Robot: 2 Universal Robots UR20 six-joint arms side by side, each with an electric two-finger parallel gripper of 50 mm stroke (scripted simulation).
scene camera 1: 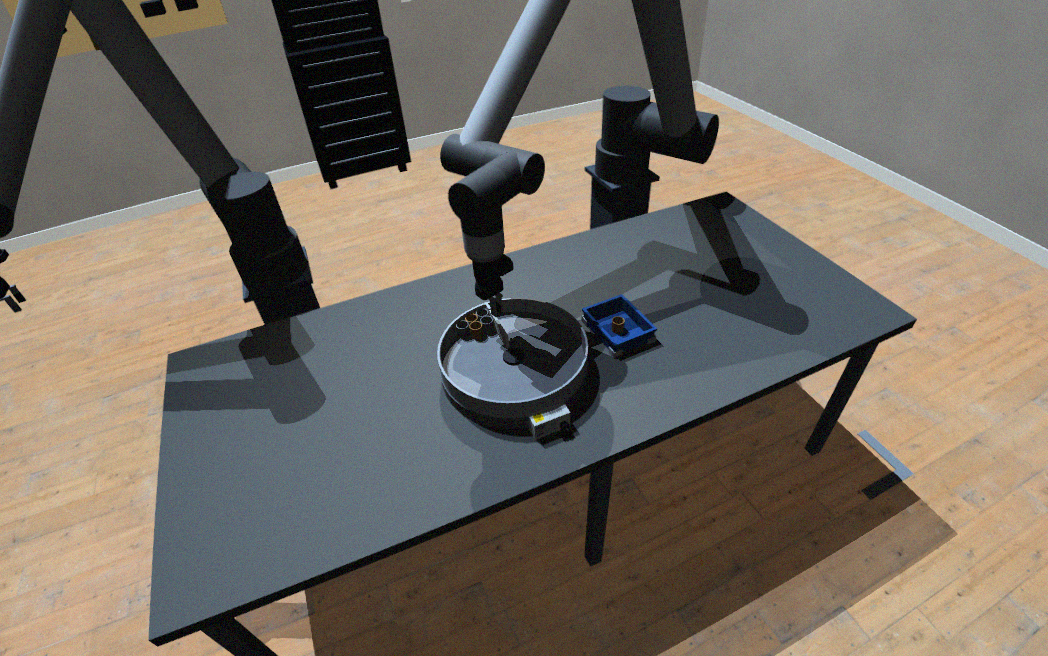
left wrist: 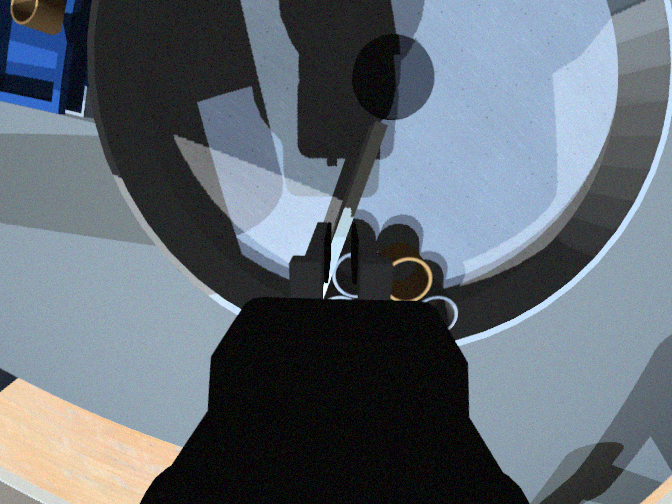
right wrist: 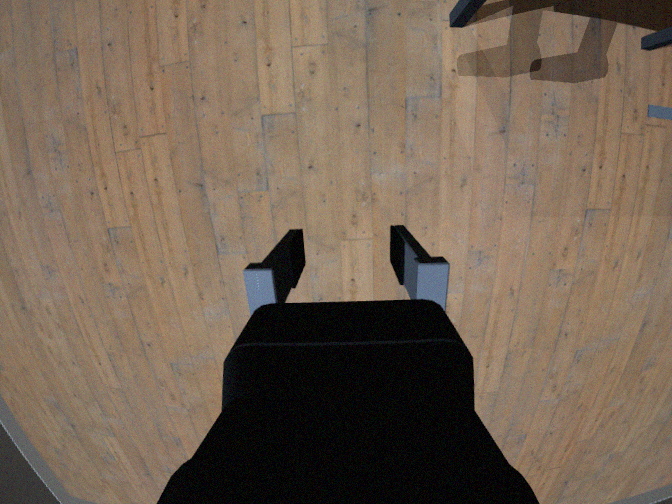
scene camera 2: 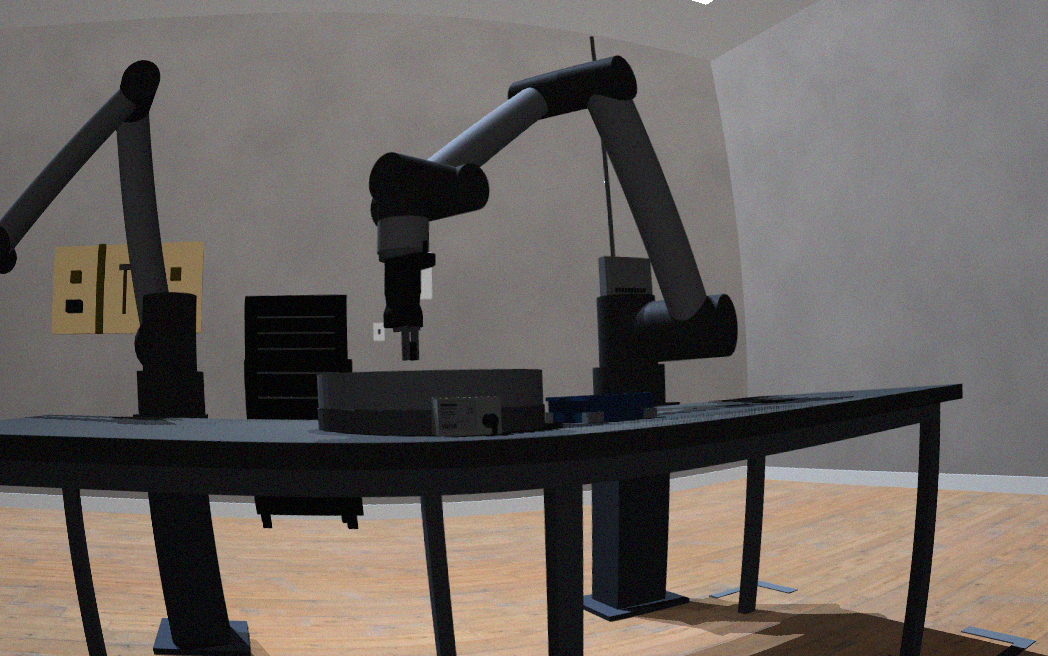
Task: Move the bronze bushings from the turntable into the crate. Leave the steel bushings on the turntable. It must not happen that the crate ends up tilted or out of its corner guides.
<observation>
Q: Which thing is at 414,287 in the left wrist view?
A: A bronze bushing.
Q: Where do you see a steel bushing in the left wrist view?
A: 446,307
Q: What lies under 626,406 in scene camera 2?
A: A blue crate.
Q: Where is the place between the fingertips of my left gripper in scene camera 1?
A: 497,313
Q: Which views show my left gripper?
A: Scene camera 1, the left wrist view and scene camera 2 only.
</observation>
